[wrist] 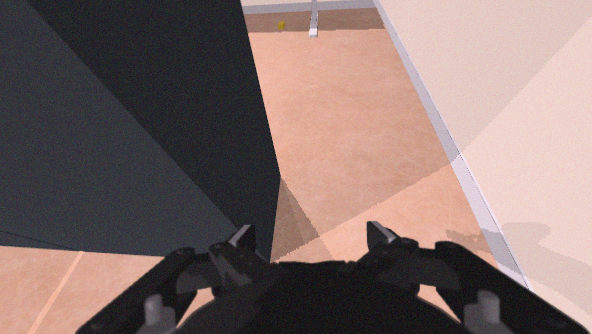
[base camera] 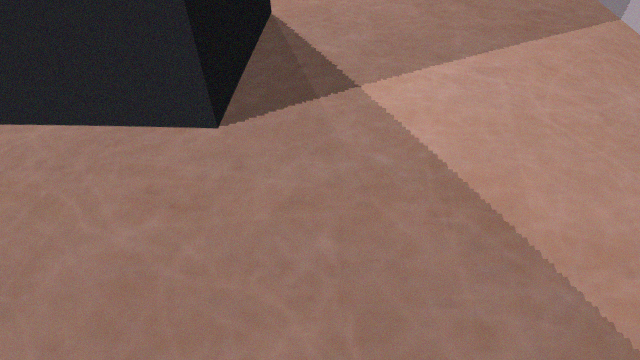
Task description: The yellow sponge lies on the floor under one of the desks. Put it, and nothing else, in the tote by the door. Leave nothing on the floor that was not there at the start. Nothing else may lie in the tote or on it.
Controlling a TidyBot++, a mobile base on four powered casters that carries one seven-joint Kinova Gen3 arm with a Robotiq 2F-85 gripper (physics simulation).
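Places are measured from the arm's base along level axes (x ahead, y left, z up), in metres.
Pixels of known places: gripper, fingertip midpoint: (wrist: 310, 235).
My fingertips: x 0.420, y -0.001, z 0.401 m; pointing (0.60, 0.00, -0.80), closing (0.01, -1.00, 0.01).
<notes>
Behind a point stands the place of what it marks.
A small yellow object (wrist: 281, 25) {x 3.013, y 0.244, z -0.357 m}, which looks like the sponge, lies far off on the shaded floor at the top of the wrist view, left of a white leg. It is too small to make out its shape well. It does not show in the base camera view. My gripper (wrist: 310, 235) {x 0.420, y -0.001, z 0.401 m} is open and empty, high above the floor and far from the yellow object. The tote does not show in either view.
A large dark cabinet-like block (base camera: 100, 65) {x 0.541, y 0.331, z -0.283 m} (wrist: 165, 100) {x 0.583, y 0.173, z 0.413 m} stands at the left. A wall (wrist: 525, 100) {x 1.004, y -0.816, z 0.050 m} with a pale skirting board (wrist: 475, 190) {x 0.832, y -0.793, z -0.325 m} runs along the right. A white desk-like leg (wrist: 313, 22) {x 3.058, y -0.124, z -0.365 m} stands at the far end, near the back skirting.
</notes>
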